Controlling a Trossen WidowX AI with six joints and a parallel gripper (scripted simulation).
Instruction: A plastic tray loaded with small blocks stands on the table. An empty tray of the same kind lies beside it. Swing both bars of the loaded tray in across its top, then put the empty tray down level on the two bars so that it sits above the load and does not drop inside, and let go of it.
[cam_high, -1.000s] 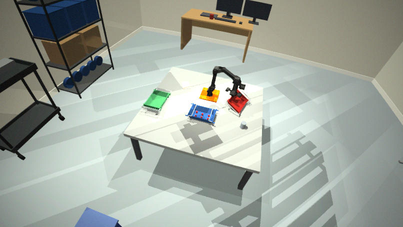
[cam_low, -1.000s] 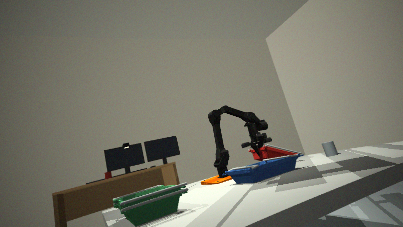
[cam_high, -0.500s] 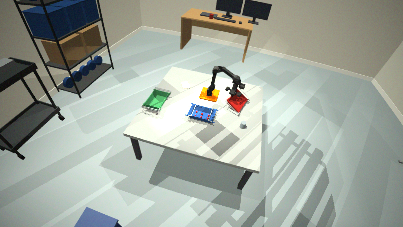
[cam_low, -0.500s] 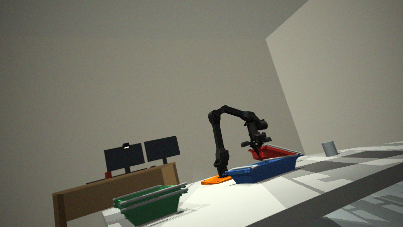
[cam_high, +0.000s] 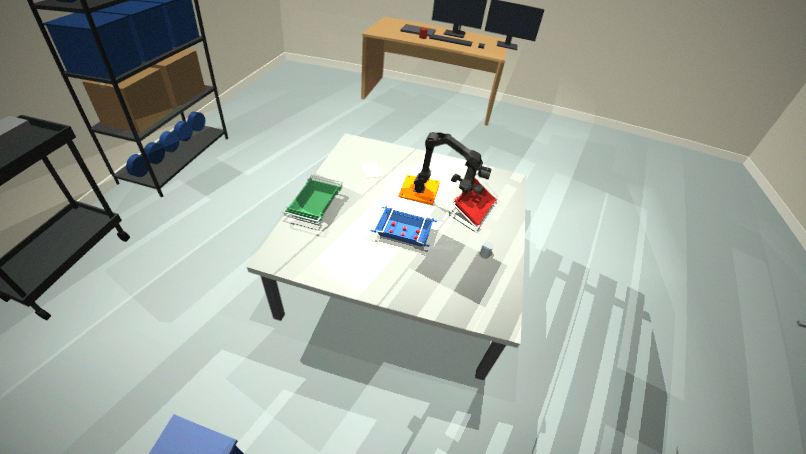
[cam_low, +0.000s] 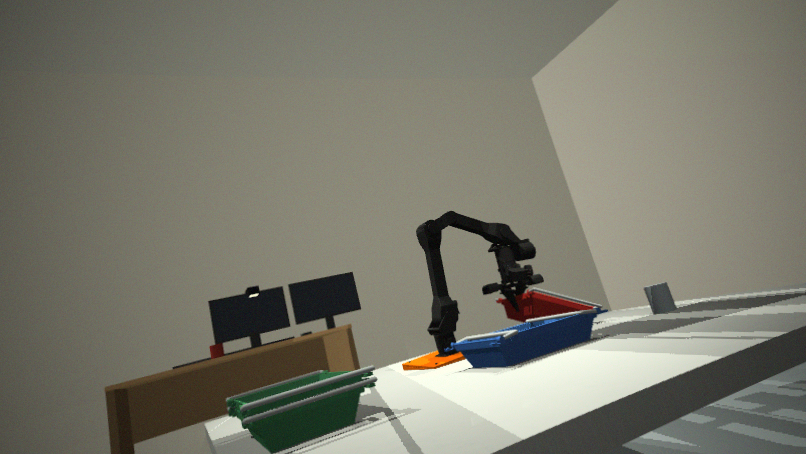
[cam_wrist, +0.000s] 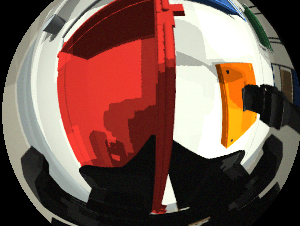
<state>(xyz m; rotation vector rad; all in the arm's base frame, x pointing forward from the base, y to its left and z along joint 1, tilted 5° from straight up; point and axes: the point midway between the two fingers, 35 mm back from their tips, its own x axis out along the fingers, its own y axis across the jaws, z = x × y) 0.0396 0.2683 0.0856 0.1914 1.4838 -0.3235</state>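
Now: gripper tip 80 mm to the right of the red tray, 30 mm short of it and 10 mm above it. Round my gripper tip: paper 590 mm to the right, 150 mm behind, 80 mm below; then grey cup 350 mm ahead, 160 mm to the left, 50 mm below.
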